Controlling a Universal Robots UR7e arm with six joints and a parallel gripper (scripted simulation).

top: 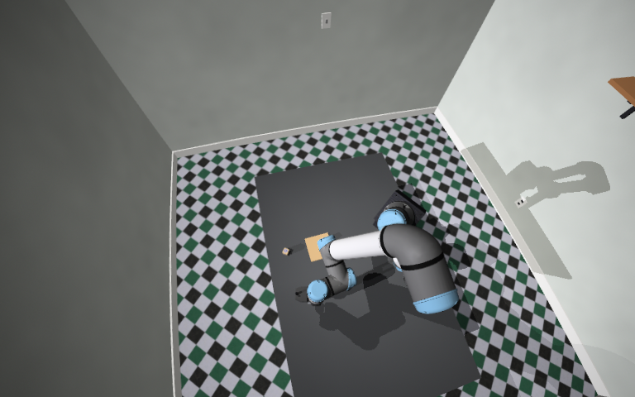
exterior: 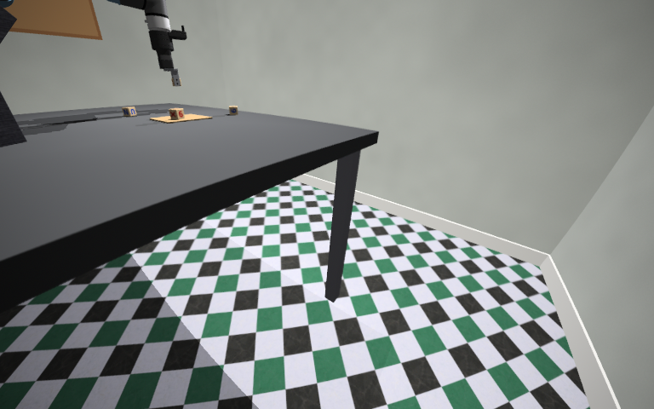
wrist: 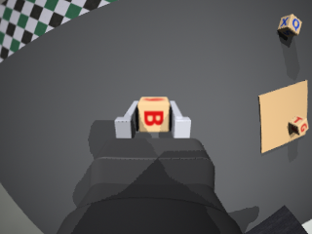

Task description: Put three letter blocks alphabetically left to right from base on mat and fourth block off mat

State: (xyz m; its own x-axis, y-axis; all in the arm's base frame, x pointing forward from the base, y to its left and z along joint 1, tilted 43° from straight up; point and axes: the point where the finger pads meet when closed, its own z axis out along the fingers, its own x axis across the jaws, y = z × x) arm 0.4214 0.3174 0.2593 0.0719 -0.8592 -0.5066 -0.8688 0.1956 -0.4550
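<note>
My gripper is now 30 cm to the left of the mat, 12 cm above it and 2 cm past it. Also, from my hand: G block: 33 cm to the right, 10 cm below, 3 cm behind.
</note>
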